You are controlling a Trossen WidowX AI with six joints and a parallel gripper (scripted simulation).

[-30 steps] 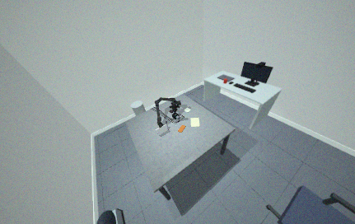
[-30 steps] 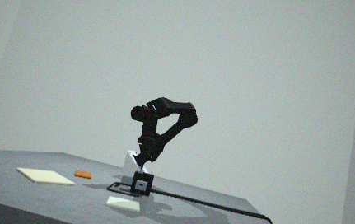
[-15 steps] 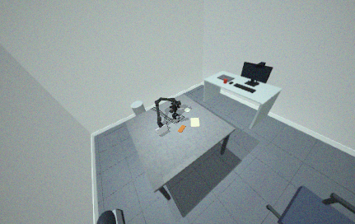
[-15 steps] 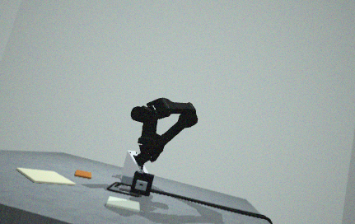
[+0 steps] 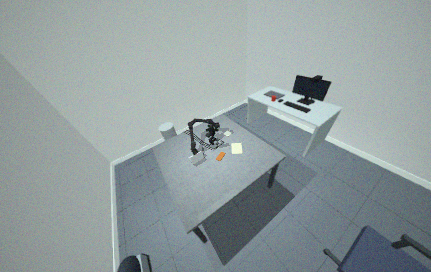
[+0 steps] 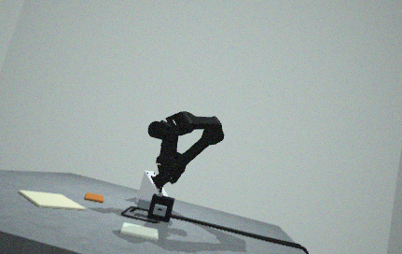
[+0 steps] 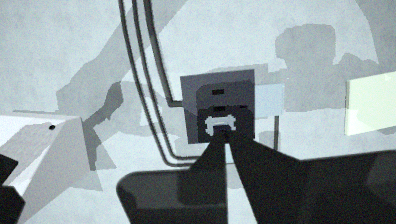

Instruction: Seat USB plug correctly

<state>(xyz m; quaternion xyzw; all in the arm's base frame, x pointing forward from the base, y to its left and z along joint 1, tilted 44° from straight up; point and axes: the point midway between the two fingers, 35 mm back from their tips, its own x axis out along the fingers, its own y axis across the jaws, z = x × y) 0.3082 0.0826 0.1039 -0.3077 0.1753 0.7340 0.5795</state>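
Right now the USB socket is 5 cm below my gripper tip. From my gripper tip the other things lie so: pale card: 27 cm ahead, 11 cm below, 6 cm to the left; then orange card: 27 cm to the right, 11 cm below, 4 cm behind; then cream pad: 27 cm to the right, 21 cm ahead, 11 cm below.
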